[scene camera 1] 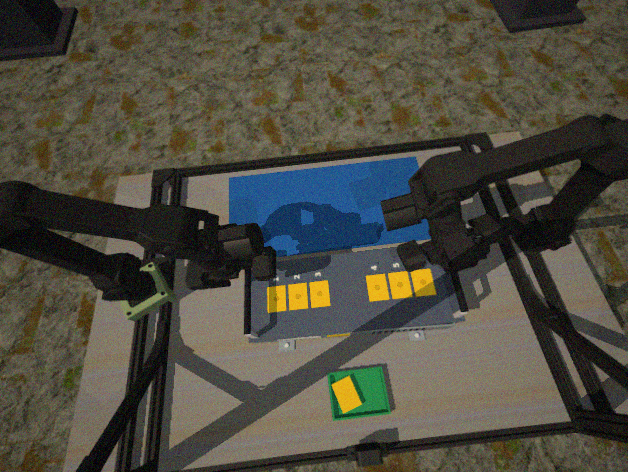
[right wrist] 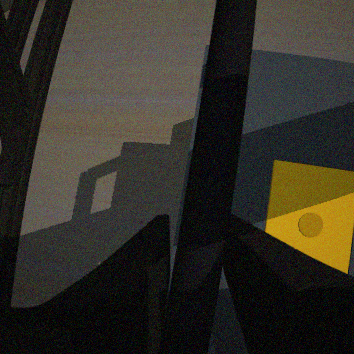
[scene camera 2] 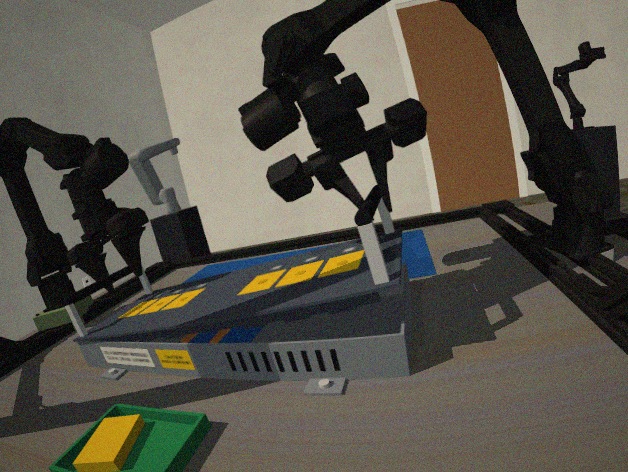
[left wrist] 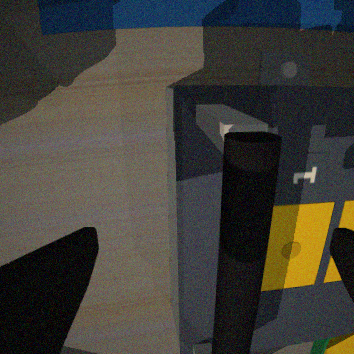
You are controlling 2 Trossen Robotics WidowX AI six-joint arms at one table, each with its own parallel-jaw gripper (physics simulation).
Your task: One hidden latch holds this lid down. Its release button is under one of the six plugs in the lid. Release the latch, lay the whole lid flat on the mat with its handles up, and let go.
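Places are measured from the left arm's base along level axes (x back, y right, z up), in centimetres.
Pixels of known places: left gripper, fingertip midpoint: (scene camera 1: 248, 281) (scene camera 2: 125, 283) (left wrist: 215, 239); right gripper, fingertip midpoint: (scene camera 1: 452, 271) (right wrist: 193, 225) (scene camera 2: 381, 215); left arm's base, origin of the base link: (scene camera 1: 140, 289) (scene camera 2: 62, 304); right arm's base, origin of the base link: (scene camera 1: 529, 242) (scene camera 2: 579, 248).
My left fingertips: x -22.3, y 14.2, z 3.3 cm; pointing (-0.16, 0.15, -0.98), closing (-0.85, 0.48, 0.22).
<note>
Ahead of a thing's pixels: the offset from my left fingertips to its middle. "spot": to the spot under its first point. Level surfaces: height alone.
The grey lid @(spot: dx -16.9, dy +14.6, dz -1.5 cm) (scene camera 1: 347, 294) (scene camera 2: 220, 291) is tilted, its right end raised above the grey case (scene camera 2: 210, 361) and its left end low. Yellow plugs (scene camera 1: 319, 293) (scene camera 2: 299, 273) show in two groups of three. My right gripper (scene camera 1: 449, 266) (scene camera 2: 378, 210) (right wrist: 193, 225) is shut on the black bar of the right handle @(spot: dx -33.2, dy +28.1, dz +6.6 cm) (scene camera 1: 459, 294) (right wrist: 225, 75). My left gripper (scene camera 1: 237, 276) (scene camera 2: 124, 284) (left wrist: 215, 239) is open, with its fingers on either side of the left handle @(spot: dx +3.0, dy +6.2, dz +2.5 cm) (scene camera 1: 247, 309) (left wrist: 250, 210) in the left wrist view. The blue mat @(dz -8.4 cm) (scene camera 1: 309, 185) (scene camera 2: 418, 253) lies behind the case.
A green tray @(dx -7.4, dy +31.9, dz -7.7 cm) (scene camera 1: 376, 398) (scene camera 2: 172, 451) with a loose yellow block @(dx -5.1, dy +30.8, dz -7.5 cm) (scene camera 1: 347, 394) (scene camera 2: 109, 441) stands in front of the case. Small bolted tabs (scene camera 1: 286, 345) (scene camera 2: 325, 385) stick out at the case's front. A pale green bracket (scene camera 1: 157, 294) (scene camera 2: 58, 318) is at the left. Dark frame rails edge the table.
</note>
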